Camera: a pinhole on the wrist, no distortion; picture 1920 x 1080 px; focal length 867.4 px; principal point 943.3 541.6 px. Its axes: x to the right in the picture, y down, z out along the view. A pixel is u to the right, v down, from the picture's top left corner.
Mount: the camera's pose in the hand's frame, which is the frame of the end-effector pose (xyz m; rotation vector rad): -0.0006 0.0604 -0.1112 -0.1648 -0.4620 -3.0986
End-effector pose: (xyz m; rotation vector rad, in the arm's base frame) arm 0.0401 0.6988 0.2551 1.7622 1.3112 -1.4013
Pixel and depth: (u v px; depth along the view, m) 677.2 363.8 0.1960
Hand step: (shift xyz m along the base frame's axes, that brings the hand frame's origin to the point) 0.1162 -0.0808 -0.1163
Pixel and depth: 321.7 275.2 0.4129
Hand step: 0.1784 -0.1780 -0.4275
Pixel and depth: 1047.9 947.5 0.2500
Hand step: -0.0490 -0.1483 -0.0538
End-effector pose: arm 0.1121 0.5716 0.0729 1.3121 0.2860 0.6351
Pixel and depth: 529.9 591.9 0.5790
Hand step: 0.4405 -0.1209 0.3426
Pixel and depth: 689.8 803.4 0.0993
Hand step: 0.0090 0.0388 0.0608
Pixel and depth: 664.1 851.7 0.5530
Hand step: 0.4252 -0.2234 0.1799
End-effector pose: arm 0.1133 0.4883 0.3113 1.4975 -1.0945 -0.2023
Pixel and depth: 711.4 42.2 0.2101
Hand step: -0.1110 -0.0494 0.2215
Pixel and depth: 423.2 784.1 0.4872
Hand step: -0.0926 -0.4811 0.1127
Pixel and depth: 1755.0 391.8 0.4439
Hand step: -0.5583 0.0761 -0.0299
